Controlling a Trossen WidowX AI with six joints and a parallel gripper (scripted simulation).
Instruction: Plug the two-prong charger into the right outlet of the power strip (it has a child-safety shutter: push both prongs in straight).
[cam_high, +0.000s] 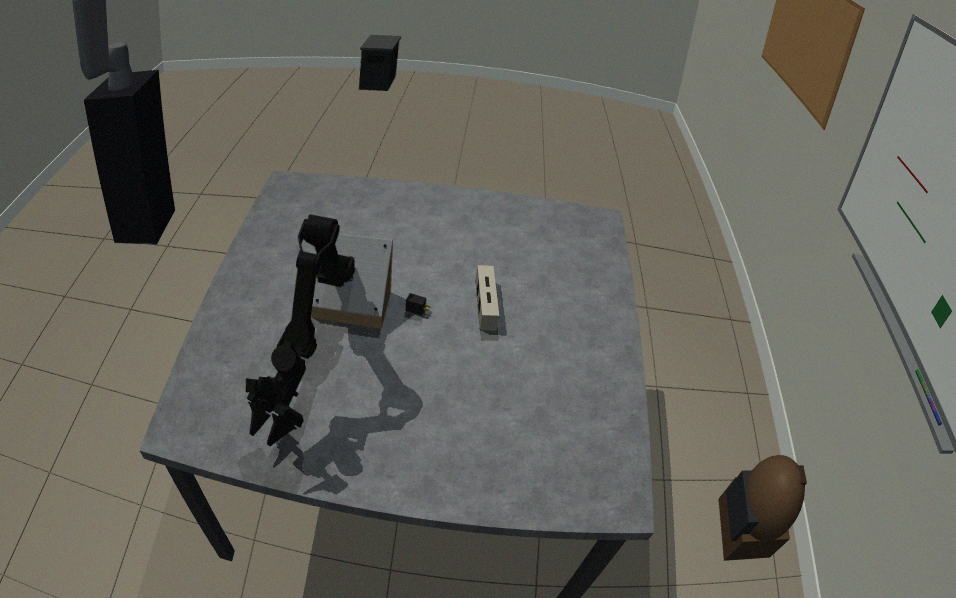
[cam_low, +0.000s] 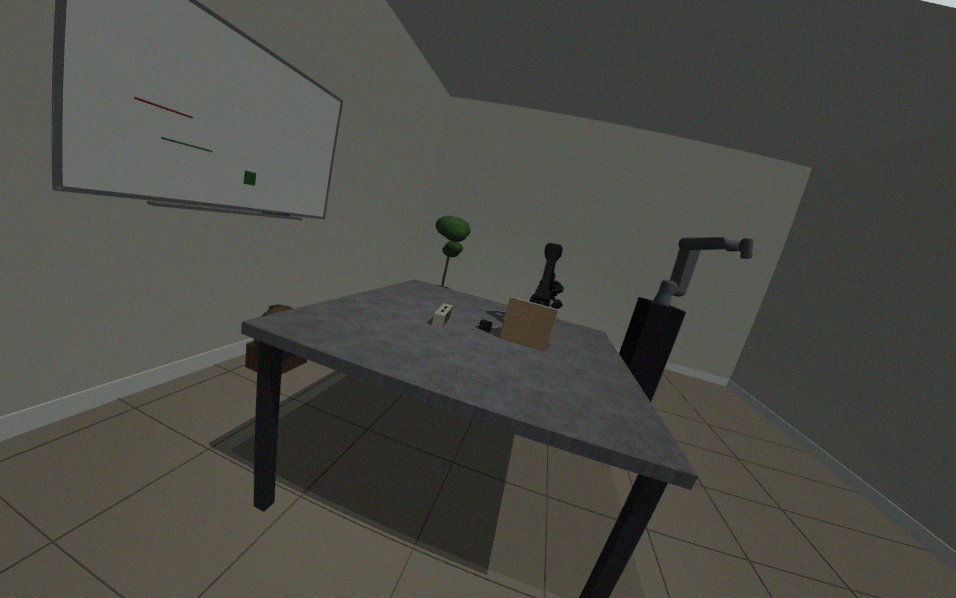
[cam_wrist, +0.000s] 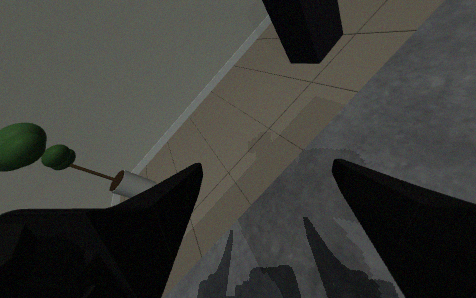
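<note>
Now: gripper tip 57 cm to the right of the dark charger, 35 cm short of it and 9 cm above it.
</note>
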